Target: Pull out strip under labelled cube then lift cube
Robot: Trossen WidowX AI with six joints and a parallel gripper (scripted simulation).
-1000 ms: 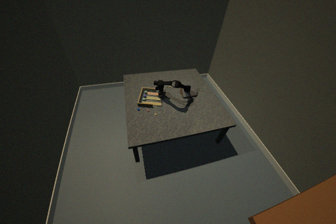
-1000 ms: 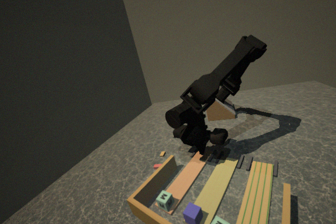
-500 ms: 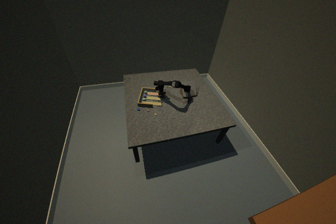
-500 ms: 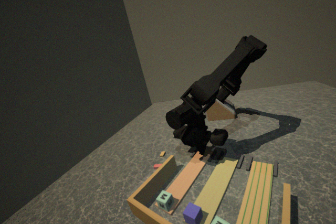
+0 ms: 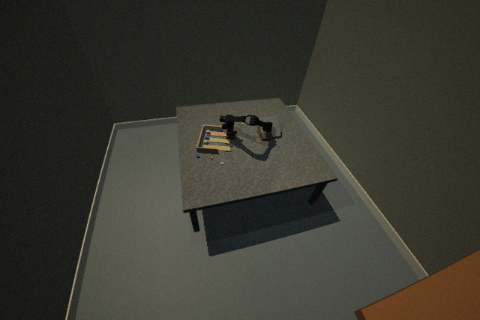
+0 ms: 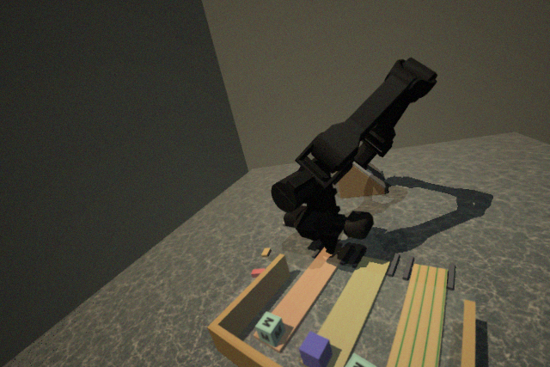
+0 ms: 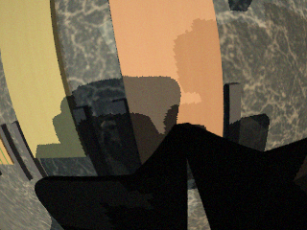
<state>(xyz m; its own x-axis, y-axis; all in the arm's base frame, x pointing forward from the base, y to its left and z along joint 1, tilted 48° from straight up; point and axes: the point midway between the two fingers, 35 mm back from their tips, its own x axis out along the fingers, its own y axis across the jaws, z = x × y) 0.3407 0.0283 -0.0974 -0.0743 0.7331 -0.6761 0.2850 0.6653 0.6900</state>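
Now: the strip 100 mm ahead of my gripper tip and 30 mm to the right of it.
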